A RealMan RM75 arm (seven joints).
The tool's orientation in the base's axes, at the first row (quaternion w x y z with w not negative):
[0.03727, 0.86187, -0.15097, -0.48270]
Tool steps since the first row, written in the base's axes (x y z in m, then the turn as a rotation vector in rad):
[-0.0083, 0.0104, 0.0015, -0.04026, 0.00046, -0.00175]
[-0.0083, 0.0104, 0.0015, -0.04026, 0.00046, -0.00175]
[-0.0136, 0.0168, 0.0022, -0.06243, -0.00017, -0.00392]
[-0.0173, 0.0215, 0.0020, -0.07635, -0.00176, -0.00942]
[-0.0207, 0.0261, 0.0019, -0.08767, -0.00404, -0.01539]
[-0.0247, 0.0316, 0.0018, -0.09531, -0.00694, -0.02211]
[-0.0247, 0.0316, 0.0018, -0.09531, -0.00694, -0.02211]
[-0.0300, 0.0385, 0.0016, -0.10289, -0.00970, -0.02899]
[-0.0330, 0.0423, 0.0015, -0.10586, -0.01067, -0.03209]
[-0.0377, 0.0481, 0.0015, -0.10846, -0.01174, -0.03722]
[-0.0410, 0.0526, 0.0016, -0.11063, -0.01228, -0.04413]
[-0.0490, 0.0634, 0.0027, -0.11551, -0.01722, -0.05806]
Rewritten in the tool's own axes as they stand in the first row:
[-0.0084, -0.0077, 0.0071, -0.01836, 0.00822, 0.03492]
[-0.0084, -0.0077, 0.0071, -0.01836, 0.00822, 0.03492]
[-0.0134, -0.0125, 0.0117, -0.02722, 0.01334, 0.05472]
[-0.0165, -0.0162, 0.0153, -0.02904, 0.01682, 0.06925]
[-0.0194, -0.0198, 0.0186, -0.02899, 0.02027, 0.08178]
[-0.0229, -0.0242, 0.0224, -0.02635, 0.02333, 0.09155]
[-0.0229, -0.0242, 0.0224, -0.02635, 0.02333, 0.09155]
[-0.0274, -0.0296, 0.0276, -0.02359, 0.02622, 0.10138]
[-0.0299, -0.0325, 0.0305, -0.02220, 0.02715, 0.10545]
[-0.0339, -0.0370, 0.0349, -0.01895, 0.02768, 0.11028]
[-0.0369, -0.0405, 0.0380, -0.01417, 0.02723, 0.11574]
[-0.0449, -0.0488, 0.0451, -0.00366, 0.03010, 0.12685]

